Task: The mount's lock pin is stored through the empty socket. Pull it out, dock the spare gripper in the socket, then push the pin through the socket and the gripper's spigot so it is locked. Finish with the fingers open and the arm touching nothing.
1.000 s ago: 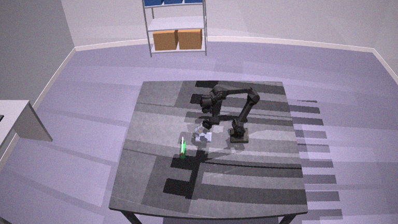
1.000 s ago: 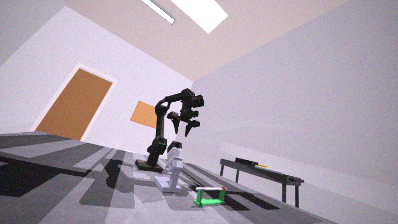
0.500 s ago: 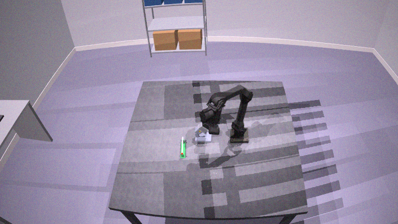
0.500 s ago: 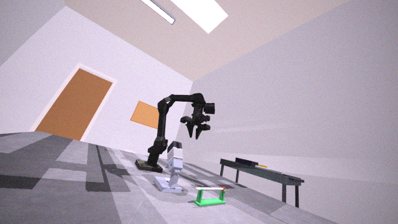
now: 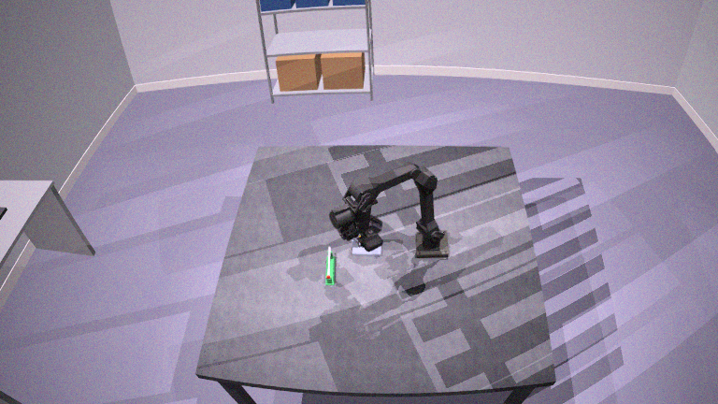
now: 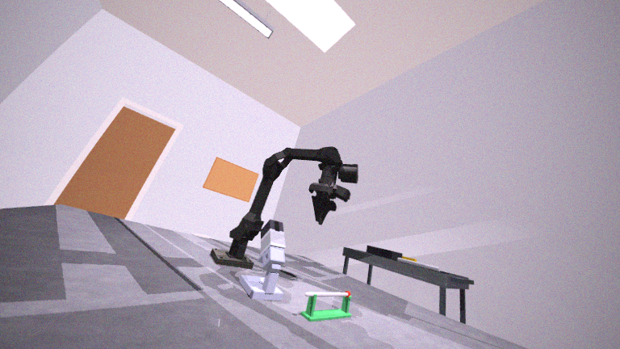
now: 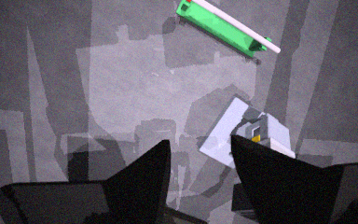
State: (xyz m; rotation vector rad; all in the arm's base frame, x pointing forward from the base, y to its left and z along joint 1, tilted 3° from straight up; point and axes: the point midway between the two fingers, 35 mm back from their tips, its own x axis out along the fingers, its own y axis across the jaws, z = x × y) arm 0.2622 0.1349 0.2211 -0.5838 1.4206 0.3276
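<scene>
Now: the green cradle 18 cm below my gripper tip, 12 cm ahead of it and 2 cm to the right of it. Round my gripper tip: spare gripper: 13 cm to the right, 9 cm below, 2 cm behind; mount: 15 cm below, 13 cm to the right.
</scene>
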